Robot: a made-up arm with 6 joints.
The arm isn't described. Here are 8 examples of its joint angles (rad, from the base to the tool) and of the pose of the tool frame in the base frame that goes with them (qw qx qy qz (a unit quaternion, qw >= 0); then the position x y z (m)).
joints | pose
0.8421 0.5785 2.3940 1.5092 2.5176 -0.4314 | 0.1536 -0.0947 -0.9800 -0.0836 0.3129 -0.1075 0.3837
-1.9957 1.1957 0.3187 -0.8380 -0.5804 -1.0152 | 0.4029 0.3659 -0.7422 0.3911 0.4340 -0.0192 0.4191
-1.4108 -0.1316 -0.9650 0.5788 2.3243 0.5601 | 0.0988 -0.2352 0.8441 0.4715 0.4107 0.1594 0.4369
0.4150 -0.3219 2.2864 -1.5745 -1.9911 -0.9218 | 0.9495 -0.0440 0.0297 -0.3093 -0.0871 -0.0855 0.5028
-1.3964 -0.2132 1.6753 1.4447 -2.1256 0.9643 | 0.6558 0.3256 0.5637 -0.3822 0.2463 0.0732 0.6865
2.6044 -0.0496 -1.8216 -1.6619 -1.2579 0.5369 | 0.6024 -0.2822 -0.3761 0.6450 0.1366 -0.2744 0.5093
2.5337 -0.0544 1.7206 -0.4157 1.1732 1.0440 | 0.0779 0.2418 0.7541 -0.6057 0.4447 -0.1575 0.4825
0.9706 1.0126 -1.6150 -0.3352 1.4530 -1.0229 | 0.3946 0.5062 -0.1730 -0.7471 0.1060 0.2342 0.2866
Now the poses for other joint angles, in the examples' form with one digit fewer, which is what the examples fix.
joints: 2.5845 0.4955 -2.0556 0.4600 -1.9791 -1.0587
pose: 0.662 0.000 0.045 0.748 0.379 0.005 0.412
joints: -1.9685 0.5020 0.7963 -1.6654 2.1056 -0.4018
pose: 0.156 -0.764 -0.220 -0.586 0.087 0.224 0.205
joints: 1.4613 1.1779 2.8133 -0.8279 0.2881 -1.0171
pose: 0.408 0.525 0.204 -0.719 0.013 0.254 0.468
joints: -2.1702 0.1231 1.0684 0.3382 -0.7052 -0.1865
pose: 0.279 -0.030 -0.705 0.652 0.429 -0.039 0.486
